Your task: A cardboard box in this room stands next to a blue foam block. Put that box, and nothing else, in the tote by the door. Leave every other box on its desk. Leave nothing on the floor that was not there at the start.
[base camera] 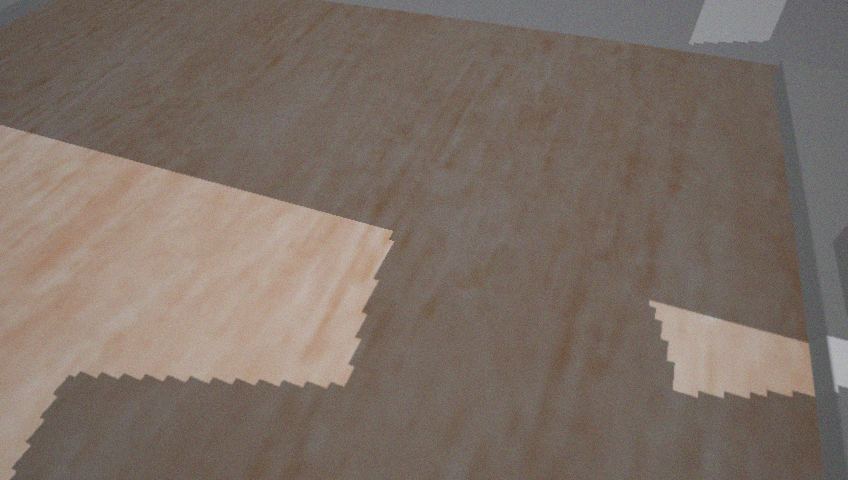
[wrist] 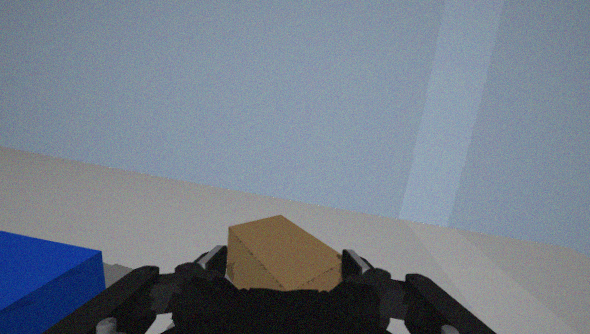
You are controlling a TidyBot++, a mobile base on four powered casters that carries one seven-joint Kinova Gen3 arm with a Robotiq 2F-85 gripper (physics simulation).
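Places are measured from the arm's base along level axes (x ahead, y left, z up), in centimetres.
Pixels of known places: gripper, fingertip midpoint: (wrist: 284,260).
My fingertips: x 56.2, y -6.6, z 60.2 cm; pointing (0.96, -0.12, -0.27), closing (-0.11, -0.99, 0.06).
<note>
Ahead of a thing's pixels: the offset from my fingertips to its top centre. "spot": to the spot under its first point. Level surfaces: height alone.
In the wrist view my gripper (wrist: 284,260) is open, with one finger on each side of a tan cardboard box @[dz +0.1, dx +2.4, dy -0.1 cm] (wrist: 282,250) that rests on a pale desk top @[dz -4.9 cm] (wrist: 159,210). The box sits between the fingertips, which stand close to its sides without closing on it. A blue foam block @[spot: dz -1.4, dx -0.3, dy +13.4 cm] (wrist: 83,275) lies on the desk at the far left edge of the view, a short way from the box.
A blue-grey wall (wrist: 286,90) rises behind the desk, with a lighter stripe @[spot: dz +10.0, dx +19.3, dy -30.2 cm] (wrist: 446,144) on the right. The base camera shows only wooden floor @[dz -99.9 cm] (base camera: 494,198) with sunlit patches (base camera: 164,277) and a grey wall (base camera: 817,132) at the right.
</note>
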